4 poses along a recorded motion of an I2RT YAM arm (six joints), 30 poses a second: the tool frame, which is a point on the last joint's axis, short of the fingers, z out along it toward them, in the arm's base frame.
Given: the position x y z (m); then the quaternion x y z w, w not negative.
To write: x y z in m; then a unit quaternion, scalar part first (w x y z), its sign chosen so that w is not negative. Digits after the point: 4 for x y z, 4 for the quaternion.
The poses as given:
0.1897 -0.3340 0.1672 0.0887 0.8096 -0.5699 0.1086
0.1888 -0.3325 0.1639 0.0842 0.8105 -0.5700 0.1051
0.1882 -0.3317 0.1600 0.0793 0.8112 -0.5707 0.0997
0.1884 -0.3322 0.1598 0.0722 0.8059 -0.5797 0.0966
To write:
0.1897 -0.3340 0.1672 0.1086 0.0887 0.8096 -0.5699
0.1888 -0.3325 0.1639 0.1051 0.0842 0.8105 -0.5700
0.1882 -0.3317 0.1600 0.0997 0.0793 0.8112 -0.5707
0.1884 -0.3322 0.1598 0.0966 0.0722 0.8059 -0.5797

